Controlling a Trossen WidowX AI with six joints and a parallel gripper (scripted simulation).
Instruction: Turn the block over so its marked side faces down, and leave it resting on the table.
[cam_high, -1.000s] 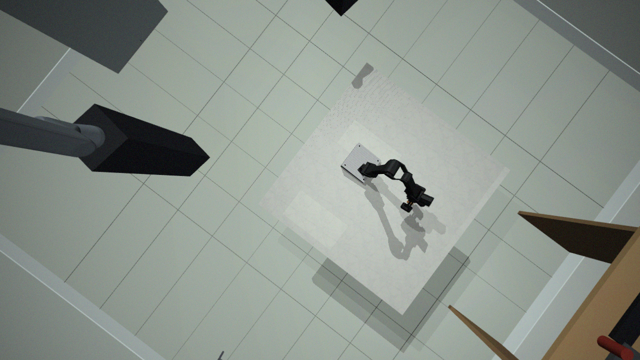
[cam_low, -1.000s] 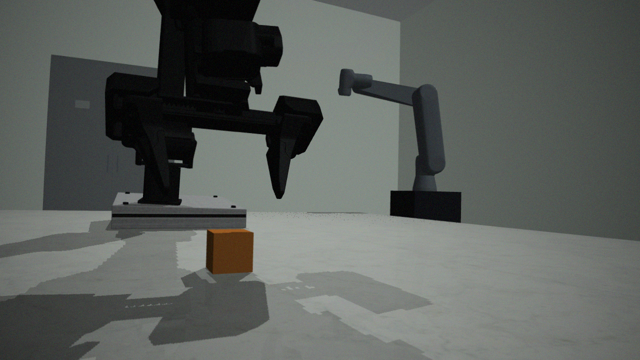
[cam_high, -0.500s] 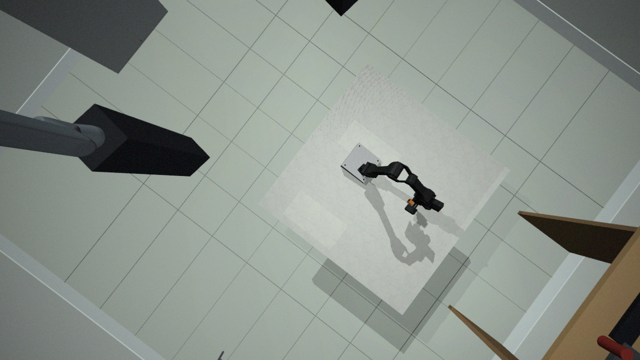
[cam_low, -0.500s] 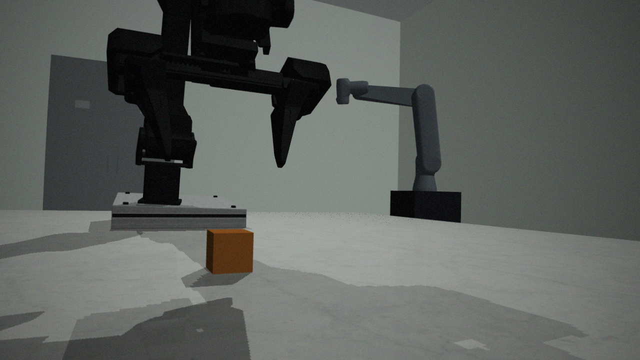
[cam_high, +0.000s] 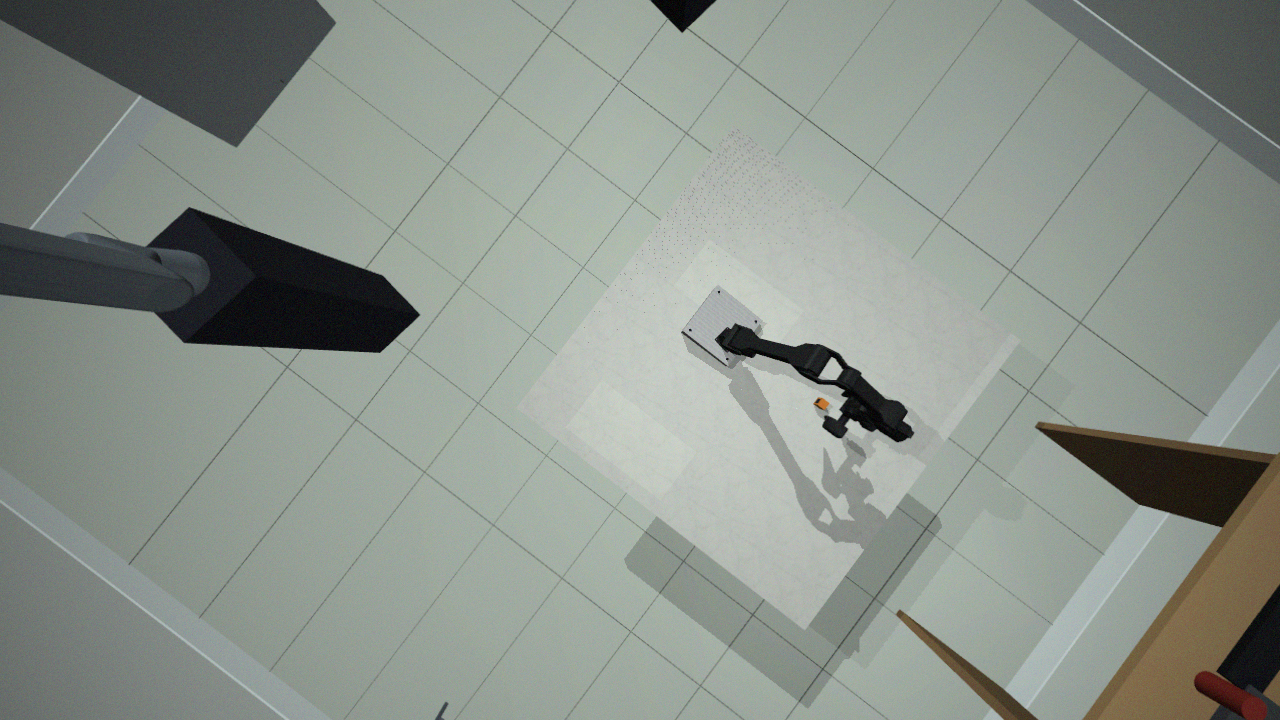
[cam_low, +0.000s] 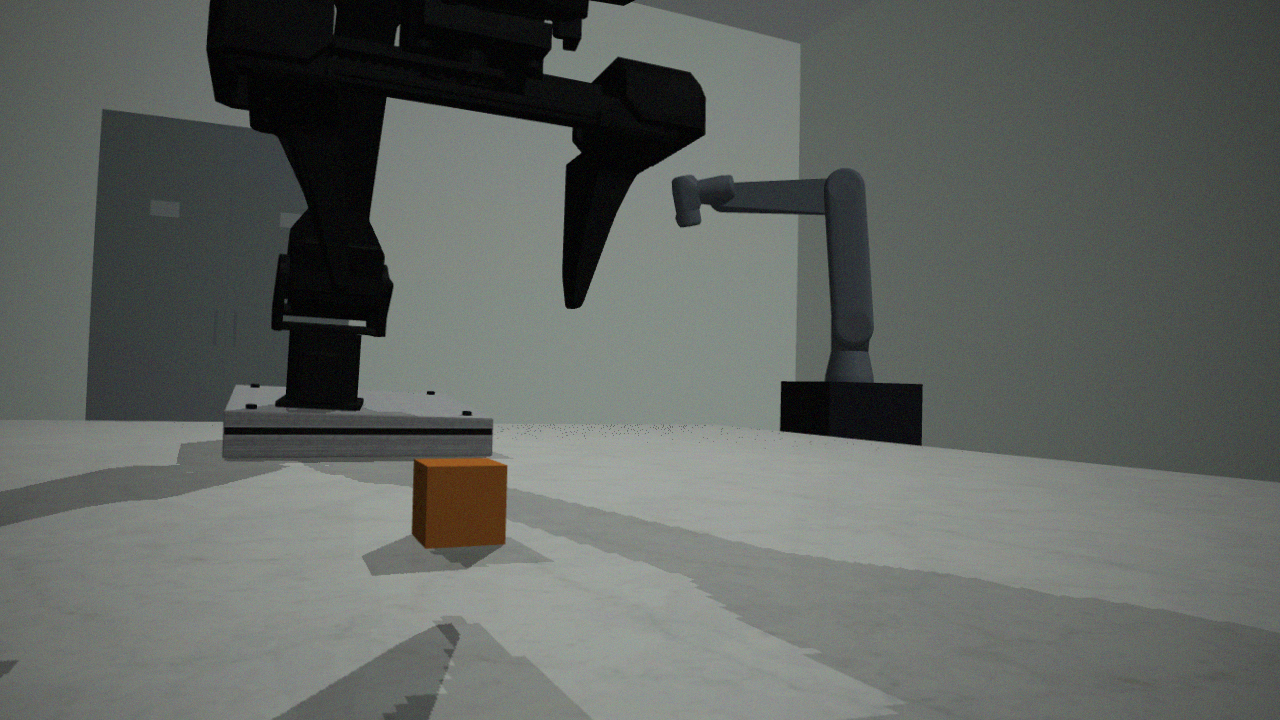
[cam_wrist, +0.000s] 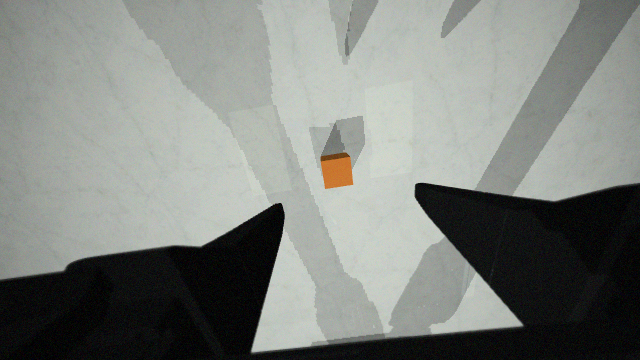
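Right now the orange block is 1 cm behind my gripper tip and 8 cm below it.
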